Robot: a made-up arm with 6 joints. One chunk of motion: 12 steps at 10 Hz.
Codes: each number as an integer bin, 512 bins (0 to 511) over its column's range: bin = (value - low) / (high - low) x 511, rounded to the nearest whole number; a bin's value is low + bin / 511 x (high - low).
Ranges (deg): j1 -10..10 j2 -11..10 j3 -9..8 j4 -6..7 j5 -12..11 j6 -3..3
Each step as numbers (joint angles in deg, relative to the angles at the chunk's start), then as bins.
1 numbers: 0.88 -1.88 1.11 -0.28 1.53 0.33
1 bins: 278 222 304 225 301 284
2 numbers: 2.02 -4.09 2.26 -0.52 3.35 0.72
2 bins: 307 168 338 215 341 317
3 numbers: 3.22 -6.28 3.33 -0.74 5.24 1.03
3 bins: 338 115 371 207 383 343
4 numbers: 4.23 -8.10 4.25 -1.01 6.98 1.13
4 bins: 364 71 398 196 422 352
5 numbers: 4.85 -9.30 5.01 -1.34 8.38 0.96
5 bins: 379 41 421 183 453 337
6 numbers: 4.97 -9.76 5.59 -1.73 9.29 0.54
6 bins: 382 30 439 168 473 301
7 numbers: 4.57 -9.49 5.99 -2.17 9.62 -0.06
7 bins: 372 37 451 151 480 250
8 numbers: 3.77 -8.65 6.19 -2.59 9.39 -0.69
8 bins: 352 57 457 134 475 197
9 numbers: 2.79 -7.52 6.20 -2.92 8.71 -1.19
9 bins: 327 85 457 121 460 154
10 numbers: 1.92 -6.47 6.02 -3.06 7.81 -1.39
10 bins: 305 110 451 116 440 137
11 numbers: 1.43 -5.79 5.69 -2.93 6.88 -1.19
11 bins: 292 127 442 121 419 154
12 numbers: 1.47 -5.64 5.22 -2.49 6.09 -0.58
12 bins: 293 130 427 138 402 206
